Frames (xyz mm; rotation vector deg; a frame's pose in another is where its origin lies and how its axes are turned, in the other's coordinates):
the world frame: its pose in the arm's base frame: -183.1 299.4 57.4 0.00 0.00 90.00
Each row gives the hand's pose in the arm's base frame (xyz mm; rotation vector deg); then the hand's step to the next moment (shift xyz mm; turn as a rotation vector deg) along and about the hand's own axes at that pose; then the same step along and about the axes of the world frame.
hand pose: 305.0 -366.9 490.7 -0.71 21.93 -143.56
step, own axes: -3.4 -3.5 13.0 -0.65 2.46 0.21
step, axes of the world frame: 1.2 -2.1 13.7 -1.61 -1.94 -0.42
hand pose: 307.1 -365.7 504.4 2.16 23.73 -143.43
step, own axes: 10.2 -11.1 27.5 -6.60 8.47 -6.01
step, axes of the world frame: -5.4 12.8 28.1 -1.08 -9.82 -7.34
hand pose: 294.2 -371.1 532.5 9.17 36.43 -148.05
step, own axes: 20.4 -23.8 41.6 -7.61 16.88 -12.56
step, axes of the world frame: -9.2 29.2 42.1 -4.19 -14.67 -16.36
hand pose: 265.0 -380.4 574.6 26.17 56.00 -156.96
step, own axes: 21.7 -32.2 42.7 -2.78 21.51 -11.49
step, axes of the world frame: -4.6 38.8 42.4 -8.80 -11.25 -19.96
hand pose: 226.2 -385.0 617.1 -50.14 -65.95 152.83
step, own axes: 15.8 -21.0 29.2 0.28 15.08 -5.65
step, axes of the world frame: 1.3 31.6 23.2 -6.99 -4.72 -13.72
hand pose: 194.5 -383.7 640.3 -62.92 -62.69 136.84
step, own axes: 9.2 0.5 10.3 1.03 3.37 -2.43
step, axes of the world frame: -0.8 13.8 -0.8 -0.44 -1.28 -4.06
